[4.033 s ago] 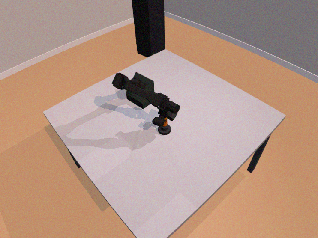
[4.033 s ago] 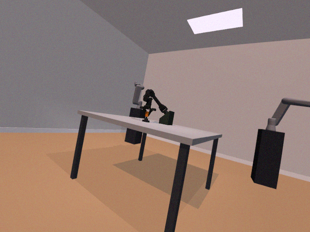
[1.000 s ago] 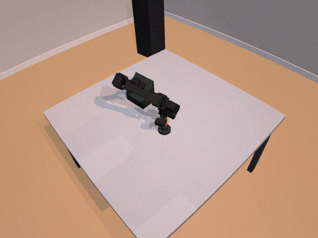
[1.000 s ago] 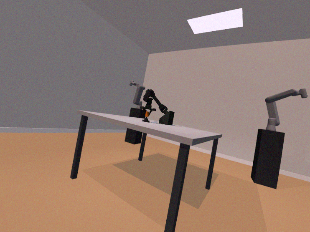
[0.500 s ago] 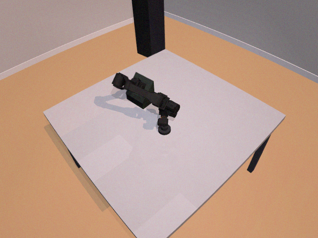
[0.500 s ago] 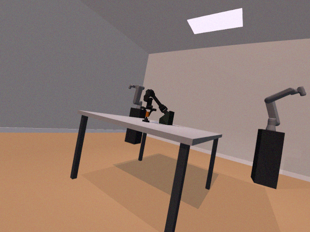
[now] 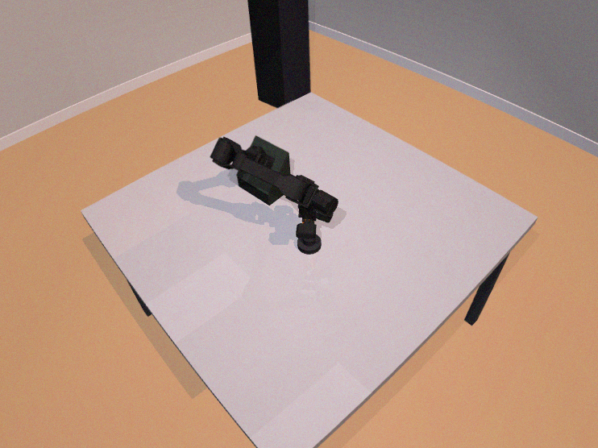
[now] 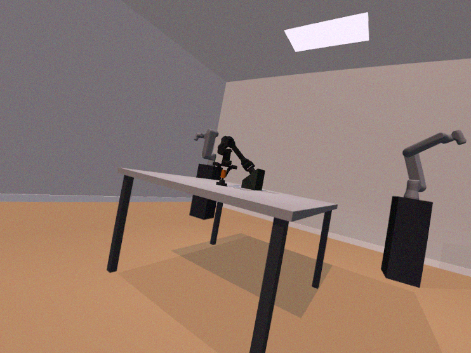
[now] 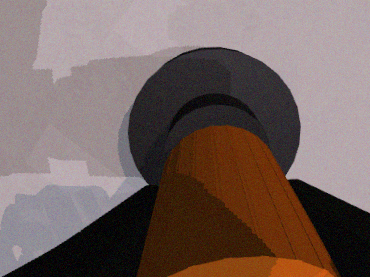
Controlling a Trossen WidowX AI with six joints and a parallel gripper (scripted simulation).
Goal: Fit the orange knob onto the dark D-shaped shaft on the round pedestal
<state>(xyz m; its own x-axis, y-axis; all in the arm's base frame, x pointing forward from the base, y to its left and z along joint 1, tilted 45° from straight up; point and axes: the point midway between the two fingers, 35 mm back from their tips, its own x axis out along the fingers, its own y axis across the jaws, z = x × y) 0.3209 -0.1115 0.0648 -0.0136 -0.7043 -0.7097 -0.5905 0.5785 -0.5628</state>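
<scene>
My gripper tip is 20 mm below the orange knob. Round my gripper tip: round dark pedestal (40 mm below).
</scene>
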